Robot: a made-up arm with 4 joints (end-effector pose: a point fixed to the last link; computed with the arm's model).
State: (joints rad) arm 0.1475 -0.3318 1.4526 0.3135
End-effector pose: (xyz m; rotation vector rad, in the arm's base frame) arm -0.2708 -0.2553 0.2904 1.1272 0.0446 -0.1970
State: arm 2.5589 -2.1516 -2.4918 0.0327
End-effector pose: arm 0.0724 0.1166 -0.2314 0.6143 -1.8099 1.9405
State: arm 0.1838 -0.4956 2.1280 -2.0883
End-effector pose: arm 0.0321 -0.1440 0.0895 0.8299 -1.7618 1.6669
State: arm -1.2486 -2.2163 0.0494 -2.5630
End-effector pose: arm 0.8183 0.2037 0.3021 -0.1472 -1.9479 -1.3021
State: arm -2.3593 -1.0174 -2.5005 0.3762
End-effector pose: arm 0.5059 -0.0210 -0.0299 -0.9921 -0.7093 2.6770
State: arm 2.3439 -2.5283 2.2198 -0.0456
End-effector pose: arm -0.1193 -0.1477 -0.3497 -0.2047 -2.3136 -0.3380
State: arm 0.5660 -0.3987 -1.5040 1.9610
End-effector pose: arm -0.1956 -0.2939 0.5503 -0.8773 -2.1599 -1.7218
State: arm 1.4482 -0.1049 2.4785 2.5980
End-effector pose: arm -0.2289 -0.0921 0.3116 0.9602 1.3594 -0.2379
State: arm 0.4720 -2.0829 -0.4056 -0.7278
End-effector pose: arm -0.5515 0.2670 0.7068 -2.2762 0.6610 -0.2462
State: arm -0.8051 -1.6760 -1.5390 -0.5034
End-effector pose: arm 0.2162 0.2696 0.7009 2.5974 -0.6248 -1.0771
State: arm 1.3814 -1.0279 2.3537 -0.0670
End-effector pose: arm -0.2710 -0.1629 -0.0807 1.0626 -1.2032 0.9579
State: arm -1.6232 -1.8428 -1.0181 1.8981
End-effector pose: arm 0.5745 0.0120 0.0660 -1.0937 -1.1289 0.7757
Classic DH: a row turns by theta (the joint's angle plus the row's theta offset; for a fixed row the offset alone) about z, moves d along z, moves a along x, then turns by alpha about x. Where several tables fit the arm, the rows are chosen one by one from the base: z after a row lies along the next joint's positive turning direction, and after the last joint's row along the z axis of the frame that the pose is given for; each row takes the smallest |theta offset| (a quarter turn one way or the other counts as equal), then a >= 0, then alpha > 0; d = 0 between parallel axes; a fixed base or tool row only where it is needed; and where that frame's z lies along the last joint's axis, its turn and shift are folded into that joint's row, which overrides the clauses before.
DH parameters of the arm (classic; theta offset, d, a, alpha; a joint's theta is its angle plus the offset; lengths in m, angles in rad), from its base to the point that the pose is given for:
base (fixed): 0 0.1396 0 1.5708
joint 1: 1.5708 0.0645 0.3038 1.5708
joint 2: -1.5102 0 -0.195 0
joint 3: -0.0606 -0.0545 -0.247 1.5708
joint 4: -1.4218 0 0.2136 3.1416
tool (fixed): -2.9926 -0.07 0 0

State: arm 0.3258 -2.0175 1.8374 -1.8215
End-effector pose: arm -0.1904 -0.4557 0.6008 -0.4195 -0.0667 1.7688
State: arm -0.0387 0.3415 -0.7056 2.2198
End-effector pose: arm 0.1060 -0.3603 0.3326 -0.2422 -0.3816 -2.1831
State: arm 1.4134 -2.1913 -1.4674 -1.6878
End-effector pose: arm -0.3081 0.4740 0.1264 -0.9489 1.7173 -1.4641
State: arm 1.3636 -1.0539 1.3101 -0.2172
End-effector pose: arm -0.3811 -0.4062 -0.0537 0.0673 -1.3778 0.3564
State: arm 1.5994 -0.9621 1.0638 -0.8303
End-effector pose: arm -0.3419 -0.5579 -0.0907 -0.5892 -1.5385 0.7215
